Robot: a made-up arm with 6 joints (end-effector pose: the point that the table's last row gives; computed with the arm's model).
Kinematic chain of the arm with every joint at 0, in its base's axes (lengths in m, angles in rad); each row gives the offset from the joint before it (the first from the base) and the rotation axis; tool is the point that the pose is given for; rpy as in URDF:
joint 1: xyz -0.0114 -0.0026 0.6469 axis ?
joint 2: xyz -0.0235 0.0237 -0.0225 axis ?
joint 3: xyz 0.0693 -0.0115 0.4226 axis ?
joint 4: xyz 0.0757 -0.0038 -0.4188 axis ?
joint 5: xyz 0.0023 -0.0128 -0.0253 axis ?
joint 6: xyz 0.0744 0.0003 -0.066 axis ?
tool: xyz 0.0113 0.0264 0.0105 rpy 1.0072 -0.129 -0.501
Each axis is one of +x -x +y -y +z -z.
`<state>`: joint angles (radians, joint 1 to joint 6).
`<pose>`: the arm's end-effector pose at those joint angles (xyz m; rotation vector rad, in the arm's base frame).
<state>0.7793 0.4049 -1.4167 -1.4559 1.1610 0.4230</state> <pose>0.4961 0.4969 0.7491 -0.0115 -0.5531 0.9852</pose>
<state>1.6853 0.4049 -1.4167 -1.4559 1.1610 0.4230</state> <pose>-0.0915 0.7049 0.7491 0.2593 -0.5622 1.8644</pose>
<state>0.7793 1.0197 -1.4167 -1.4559 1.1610 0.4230</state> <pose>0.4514 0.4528 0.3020 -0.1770 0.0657 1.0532</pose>
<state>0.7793 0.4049 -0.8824 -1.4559 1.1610 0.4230</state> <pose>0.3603 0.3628 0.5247 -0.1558 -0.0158 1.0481</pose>
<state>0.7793 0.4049 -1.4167 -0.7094 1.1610 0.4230</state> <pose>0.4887 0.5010 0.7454 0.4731 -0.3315 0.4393</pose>
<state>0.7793 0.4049 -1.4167 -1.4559 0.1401 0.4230</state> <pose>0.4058 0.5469 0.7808 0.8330 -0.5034 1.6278</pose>
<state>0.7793 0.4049 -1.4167 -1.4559 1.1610 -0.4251</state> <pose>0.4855 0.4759 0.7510 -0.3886 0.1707 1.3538</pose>
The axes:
joint 1: +z
joint 2: +y
joint 3: +y
joint 4: -z
joint 5: +y
joint 6: -z

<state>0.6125 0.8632 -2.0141 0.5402 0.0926 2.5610</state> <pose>0.7255 0.4348 0.7496 -1.1036 0.5543 2.6790</pose>
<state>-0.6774 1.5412 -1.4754 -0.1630 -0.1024 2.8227</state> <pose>0.3888 -0.3492 0.0662 0.5380 1.1592 2.2382</pose>
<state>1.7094 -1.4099 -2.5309 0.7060 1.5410 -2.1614</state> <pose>0.0709 -0.7982 1.0858 0.1102 1.4895 -1.6443</pose>
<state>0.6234 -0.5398 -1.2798 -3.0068 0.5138 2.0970</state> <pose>0.2293 0.2333 1.1803 0.6114 -2.0484 1.6540</pose>
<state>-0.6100 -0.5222 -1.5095 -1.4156 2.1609 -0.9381</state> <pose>0.1290 -0.1811 1.2774 -0.1373 0.1417 -0.9315</pose>
